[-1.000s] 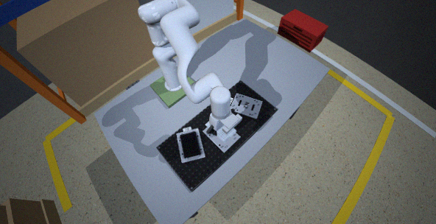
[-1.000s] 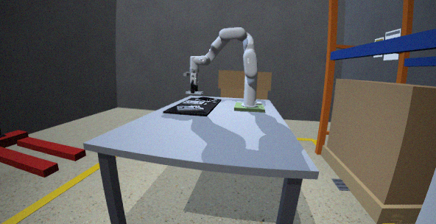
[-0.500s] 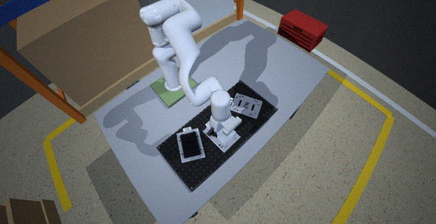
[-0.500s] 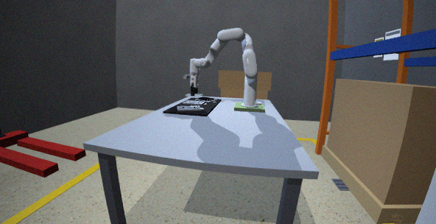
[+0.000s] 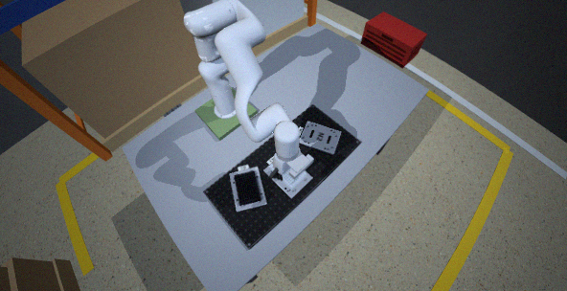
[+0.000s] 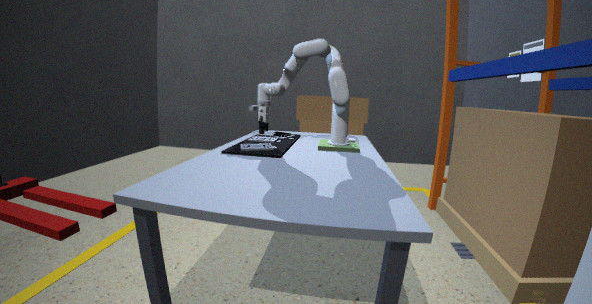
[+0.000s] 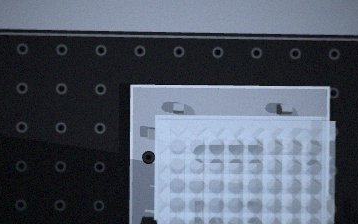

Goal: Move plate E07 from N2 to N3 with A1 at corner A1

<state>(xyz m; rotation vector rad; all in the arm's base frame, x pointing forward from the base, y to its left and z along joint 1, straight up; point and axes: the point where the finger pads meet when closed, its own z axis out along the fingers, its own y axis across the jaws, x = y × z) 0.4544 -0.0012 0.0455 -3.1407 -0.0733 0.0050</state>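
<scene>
The nest N3 lies 50 mm below my hand. The rest, counted from my hand: nest N2: 40 mm behind, 220 mm to the left, 50 mm below; black well plate: 60 mm behind, 160 mm to the right, 40 mm below; white well plate: 10 mm below.
</scene>
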